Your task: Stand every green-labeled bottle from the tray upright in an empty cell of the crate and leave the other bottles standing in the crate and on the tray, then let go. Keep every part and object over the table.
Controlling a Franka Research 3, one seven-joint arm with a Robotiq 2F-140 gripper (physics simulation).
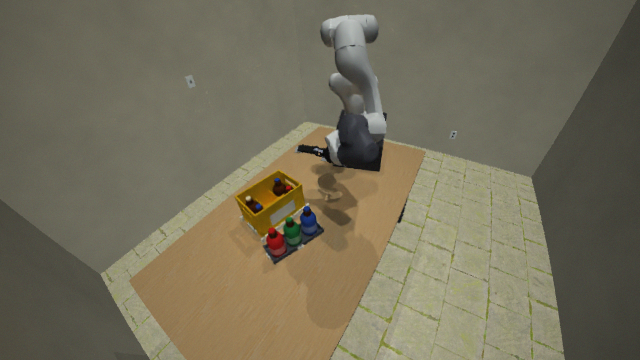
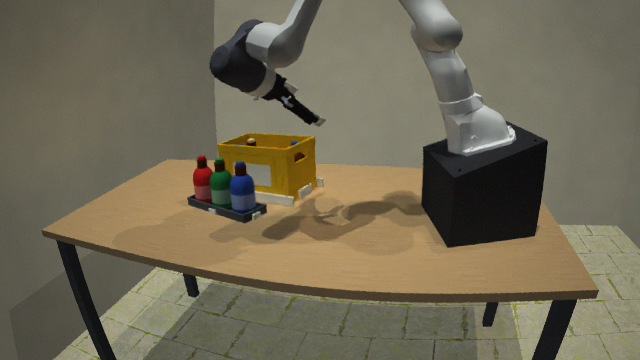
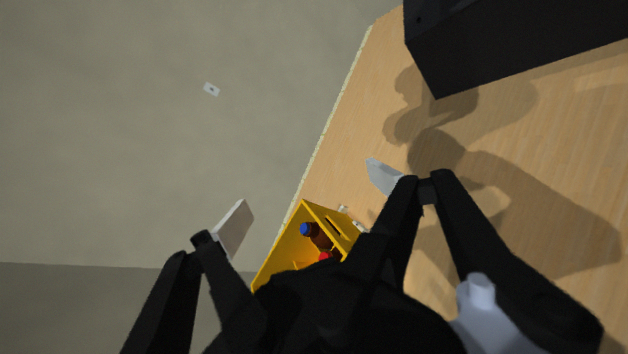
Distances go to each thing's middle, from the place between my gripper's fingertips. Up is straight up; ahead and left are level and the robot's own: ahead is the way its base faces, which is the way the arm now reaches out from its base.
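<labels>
Of the things named here, going by their middles, the blue bottle [image 2: 242, 190] is the nearest to my hand: it is 12 cm to the left of my hand, 17 cm ahead of it and 22 cm below it. I also see the green-labeled bottle [image 2: 220, 179], which is 26 cm ahead of my hand, 11 cm to the left of it and 22 cm below it.
</labels>
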